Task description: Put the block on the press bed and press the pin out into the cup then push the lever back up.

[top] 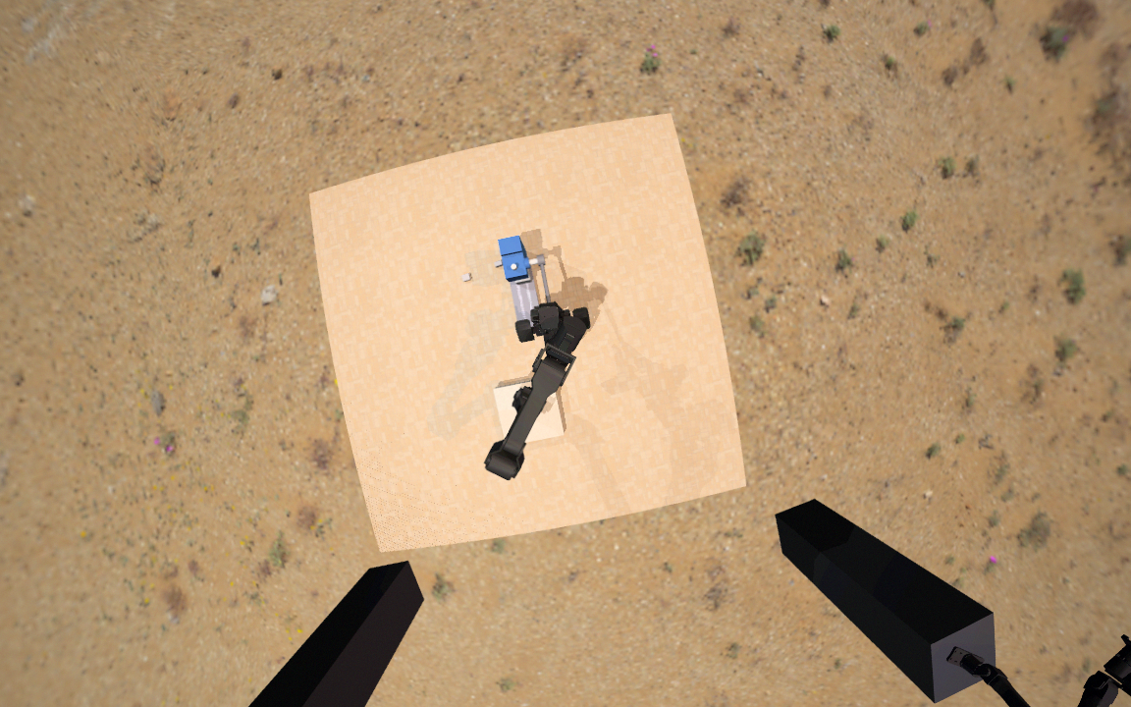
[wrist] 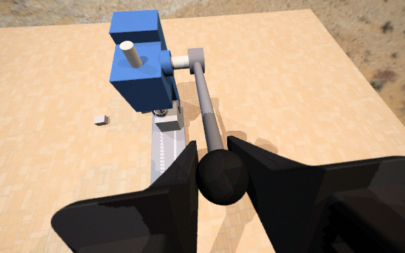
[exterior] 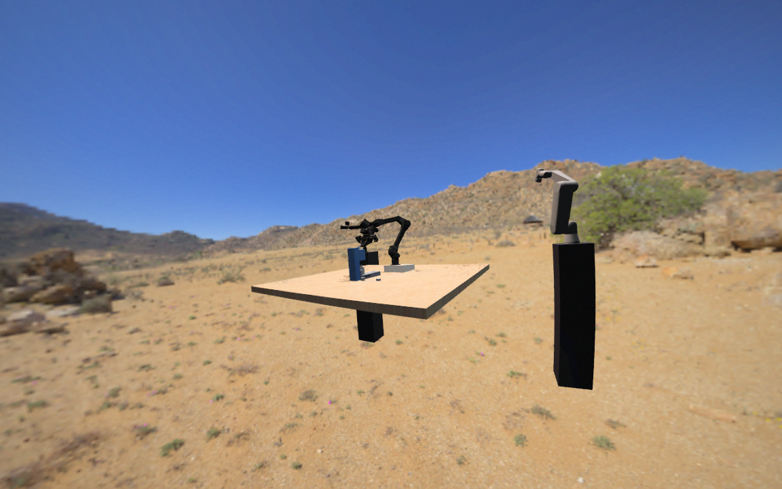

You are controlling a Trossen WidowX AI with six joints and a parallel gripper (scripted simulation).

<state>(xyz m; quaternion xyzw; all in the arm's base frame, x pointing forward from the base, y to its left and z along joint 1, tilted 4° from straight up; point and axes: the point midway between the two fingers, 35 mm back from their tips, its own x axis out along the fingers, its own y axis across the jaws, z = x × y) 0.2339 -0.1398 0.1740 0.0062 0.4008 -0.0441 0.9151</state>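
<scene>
The lever lies 50 mm ahead of my gripper tip and 10 mm to the left of it. The rest, counted from my gripper tip: punch ram 120 mm ahead, 80 mm below, 60 mm to the left.
</scene>
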